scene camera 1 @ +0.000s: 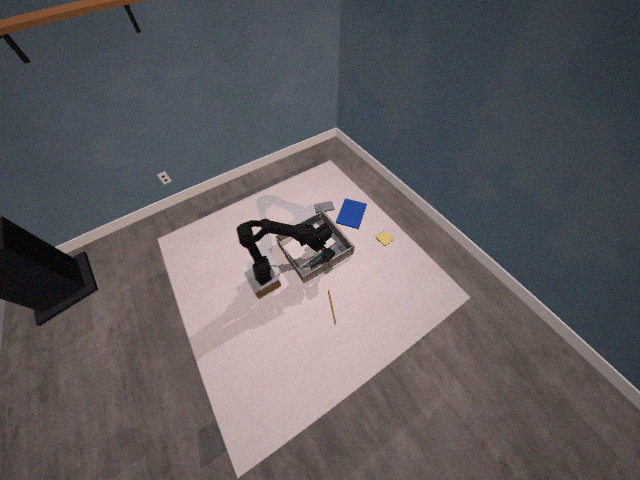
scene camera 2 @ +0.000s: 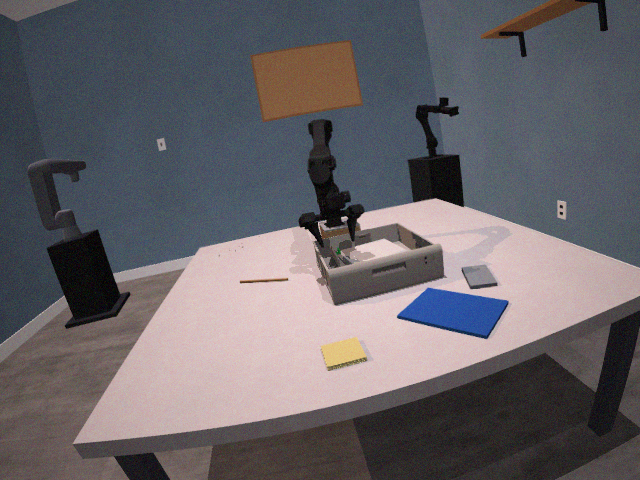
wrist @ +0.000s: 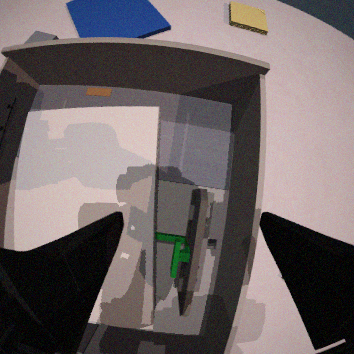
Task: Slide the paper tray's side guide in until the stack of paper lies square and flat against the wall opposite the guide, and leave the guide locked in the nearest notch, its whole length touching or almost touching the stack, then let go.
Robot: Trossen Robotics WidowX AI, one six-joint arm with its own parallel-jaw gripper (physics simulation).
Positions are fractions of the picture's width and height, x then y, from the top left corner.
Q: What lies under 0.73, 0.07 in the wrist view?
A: A yellow note pad.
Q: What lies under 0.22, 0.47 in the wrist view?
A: A white paper stack.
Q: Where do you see a blue book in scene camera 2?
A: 0.74, 0.66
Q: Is my gripper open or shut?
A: Open.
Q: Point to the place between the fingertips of my gripper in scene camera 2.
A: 0.53, 0.51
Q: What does my gripper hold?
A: Nothing.
